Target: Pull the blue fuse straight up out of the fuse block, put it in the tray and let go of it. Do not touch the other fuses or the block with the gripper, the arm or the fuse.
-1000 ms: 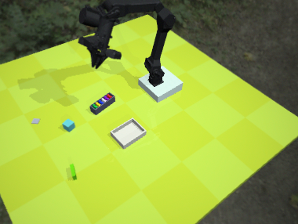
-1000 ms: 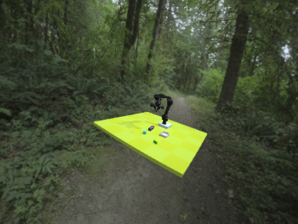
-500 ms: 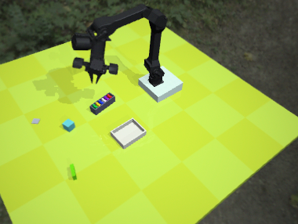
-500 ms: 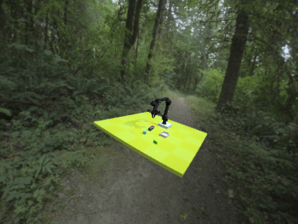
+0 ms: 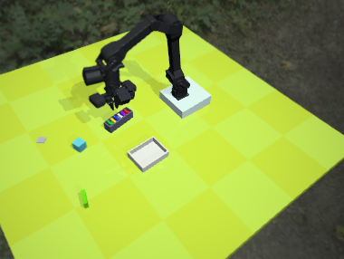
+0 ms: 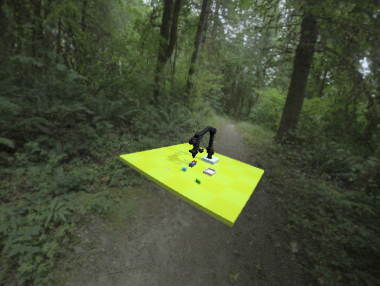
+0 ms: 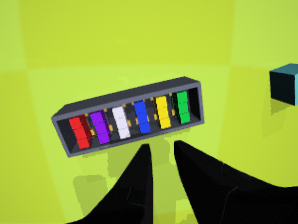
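My gripper tip is 7 cm above the blue fuse. Also, from my gripper tip: grey tile: 30 cm ahead, 9 cm below, 8 cm to the right; then tray: 22 cm to the left, 9 cm below, 3 cm behind; then cyan cube: 18 cm ahead, 8 cm below, 4 cm to the left.
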